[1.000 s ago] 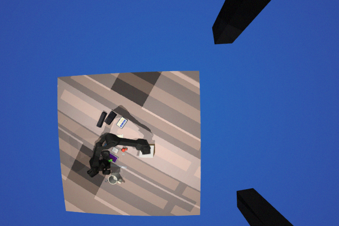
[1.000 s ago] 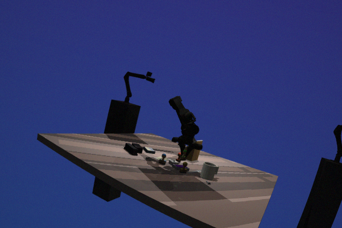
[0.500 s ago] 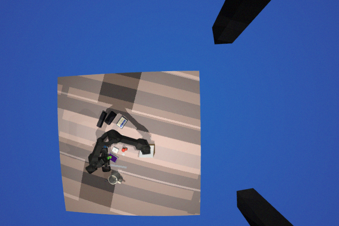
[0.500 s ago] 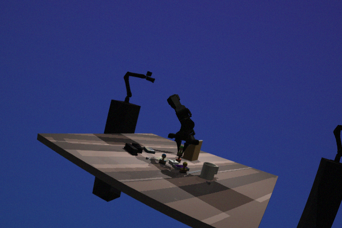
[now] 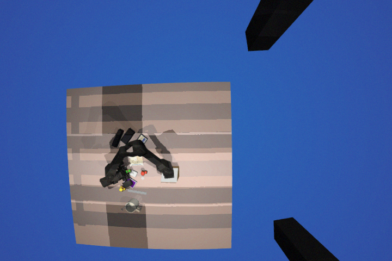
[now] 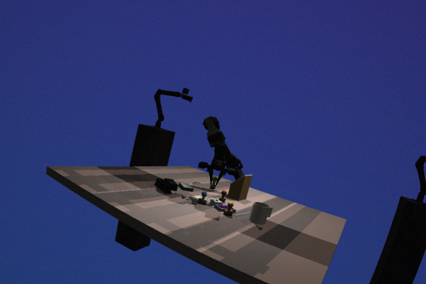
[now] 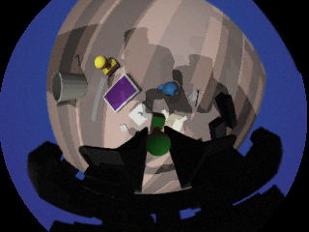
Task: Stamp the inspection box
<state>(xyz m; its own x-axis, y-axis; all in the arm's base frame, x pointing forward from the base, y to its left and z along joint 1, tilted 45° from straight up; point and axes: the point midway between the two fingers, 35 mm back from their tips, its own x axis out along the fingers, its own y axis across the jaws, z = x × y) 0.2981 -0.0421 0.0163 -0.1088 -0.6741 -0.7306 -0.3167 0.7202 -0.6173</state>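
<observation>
The pale card is 10 cm below my gripper tip, 6 cm to the right of it and 4 cm behind it. The rest, counted from my gripper tip: green-knobbed stamp (right at my gripper tip); red-knobbed stamp (10 cm behind, 8 cm below, 3 cm to the left); blue-knobbed stamp (8 cm below, 6 cm ahead, 1 cm to the right).
</observation>
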